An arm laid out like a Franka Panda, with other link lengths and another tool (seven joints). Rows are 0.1 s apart.
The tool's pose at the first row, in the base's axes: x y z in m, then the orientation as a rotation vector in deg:
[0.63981, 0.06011, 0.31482, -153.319, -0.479, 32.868]
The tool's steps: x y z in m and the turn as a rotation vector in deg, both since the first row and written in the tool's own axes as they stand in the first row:
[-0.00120, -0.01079, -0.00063, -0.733, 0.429, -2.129]
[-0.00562, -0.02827, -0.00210, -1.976, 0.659, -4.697]
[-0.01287, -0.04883, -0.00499, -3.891, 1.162, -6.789]
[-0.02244, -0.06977, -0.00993, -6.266, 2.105, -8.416]
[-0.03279, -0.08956, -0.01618, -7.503, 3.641, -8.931]
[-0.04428, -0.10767, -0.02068, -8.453, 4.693, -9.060]
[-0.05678, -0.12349, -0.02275, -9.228, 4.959, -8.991]
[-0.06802, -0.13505, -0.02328, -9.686, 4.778, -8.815]
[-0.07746, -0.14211, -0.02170, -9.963, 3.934, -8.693]
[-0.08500, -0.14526, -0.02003, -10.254, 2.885, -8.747]
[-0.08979, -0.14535, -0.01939, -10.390, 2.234, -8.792]
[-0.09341, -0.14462, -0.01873, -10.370, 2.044, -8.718]
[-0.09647, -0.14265, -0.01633, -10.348, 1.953, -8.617]
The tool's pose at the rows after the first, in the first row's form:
[0.63979, 0.06968, 0.31999, -153.802, -3.421, 31.726]
[0.63766, 0.08479, 0.32970, -154.577, -7.174, 30.763]
[0.63375, 0.10194, 0.34290, -156.096, -10.460, 29.646]
[0.62854, 0.11844, 0.35887, -158.222, -13.196, 28.103]
[0.62305, 0.13332, 0.37579, -159.664, -13.888, 25.952]
[0.61570, 0.14722, 0.39105, -160.791, -14.098, 24.546]
[0.60628, 0.15987, 0.40379, -161.609, -14.205, 24.270]
[0.59709, 0.16930, 0.41311, -162.047, -14.182, 24.622]
[0.58836, 0.17556, 0.41822, -162.134, -14.362, 25.866]
[0.58104, 0.17843, 0.42100, -162.125, -14.849, 27.341]
[0.57641, 0.17833, 0.42238, -162.068, -15.151, 28.248]
[0.57278, 0.17760, 0.42296, -162.017, -15.097, 28.536]
[0.56888, 0.17644, 0.42140, -161.998, -14.977, 28.694]

